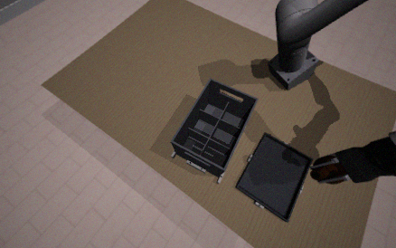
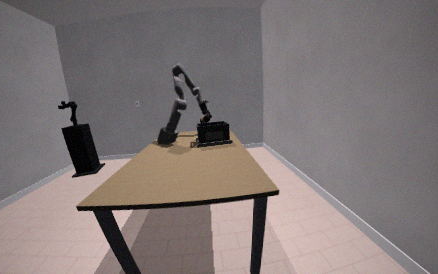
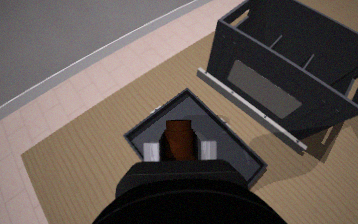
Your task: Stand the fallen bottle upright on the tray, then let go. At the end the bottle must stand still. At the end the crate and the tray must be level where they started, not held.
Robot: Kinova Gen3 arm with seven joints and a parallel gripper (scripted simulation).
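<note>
The brown bottle lies 4 cm to the left of my hand, 3 cm below it and 3 cm behind it. Also, from my hand: dark flat tray (19 cm below, 5 cm to the right, 1 cm behind); then dark crate (31 cm to the right, 12 cm below, 7 cm behind).
</note>
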